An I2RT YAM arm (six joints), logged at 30 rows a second.
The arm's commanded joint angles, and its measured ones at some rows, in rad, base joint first. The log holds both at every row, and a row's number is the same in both.
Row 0, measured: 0.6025 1.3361 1.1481 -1.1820 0.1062 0.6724
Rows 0 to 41, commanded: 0.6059 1.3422 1.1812 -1.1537 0.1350 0.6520; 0.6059 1.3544 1.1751 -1.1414 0.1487 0.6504; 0.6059 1.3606 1.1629 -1.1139 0.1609 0.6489; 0.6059 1.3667 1.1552 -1.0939 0.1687 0.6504; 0.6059 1.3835 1.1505 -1.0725 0.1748 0.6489; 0.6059 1.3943 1.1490 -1.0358 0.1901 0.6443; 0.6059 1.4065 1.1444 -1.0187 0.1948 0.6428; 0.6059 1.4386 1.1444 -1.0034 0.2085 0.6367; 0.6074 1.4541 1.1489 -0.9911 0.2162 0.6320; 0.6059 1.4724 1.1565 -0.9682 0.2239 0.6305; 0.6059 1.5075 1.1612 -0.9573 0.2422 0.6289; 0.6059 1.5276 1.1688 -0.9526 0.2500 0.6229; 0.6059 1.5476 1.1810 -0.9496 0.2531 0.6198; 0.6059 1.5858 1.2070 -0.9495 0.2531 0.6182; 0.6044 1.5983 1.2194 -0.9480 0.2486 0.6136; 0.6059 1.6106 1.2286 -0.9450 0.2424 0.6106; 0.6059 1.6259 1.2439 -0.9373 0.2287 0.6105; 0.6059 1.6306 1.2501 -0.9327 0.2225 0.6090; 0.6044 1.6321 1.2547 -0.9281 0.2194 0.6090; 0.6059 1.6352 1.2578 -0.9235 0.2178 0.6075; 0.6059 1.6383 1.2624 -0.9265 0.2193 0.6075; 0.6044 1.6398 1.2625 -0.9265 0.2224 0.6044; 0.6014 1.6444 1.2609 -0.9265 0.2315 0.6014; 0.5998 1.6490 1.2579 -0.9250 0.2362 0.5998; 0.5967 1.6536 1.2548 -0.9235 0.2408 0.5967; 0.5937 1.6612 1.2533 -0.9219 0.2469 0.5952; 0.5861 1.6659 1.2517 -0.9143 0.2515 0.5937; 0.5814 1.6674 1.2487 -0.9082 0.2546 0.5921; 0.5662 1.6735 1.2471 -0.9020 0.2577 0.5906; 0.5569 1.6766 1.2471 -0.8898 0.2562 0.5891; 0.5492 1.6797 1.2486 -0.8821 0.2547 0.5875; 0.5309 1.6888 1.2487 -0.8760 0.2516 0.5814; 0.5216 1.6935 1.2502 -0.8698 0.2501 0.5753; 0.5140 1.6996 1.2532 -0.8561 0.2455 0.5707; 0.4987 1.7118 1.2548 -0.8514 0.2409 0.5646; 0.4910 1.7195 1.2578 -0.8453 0.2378 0.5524; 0.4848 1.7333 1.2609 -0.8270 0.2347 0.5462; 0.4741 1.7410 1.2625 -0.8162 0.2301 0.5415; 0.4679 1.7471 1.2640 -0.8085 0.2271 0.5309; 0.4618 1.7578 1.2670 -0.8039 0.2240 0.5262; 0.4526 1.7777 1.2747 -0.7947 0.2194 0.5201; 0.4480 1.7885 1.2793 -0.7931 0.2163 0.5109
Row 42, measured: 0.4625 1.7599 1.2320 -0.8326 0.2237 0.5461
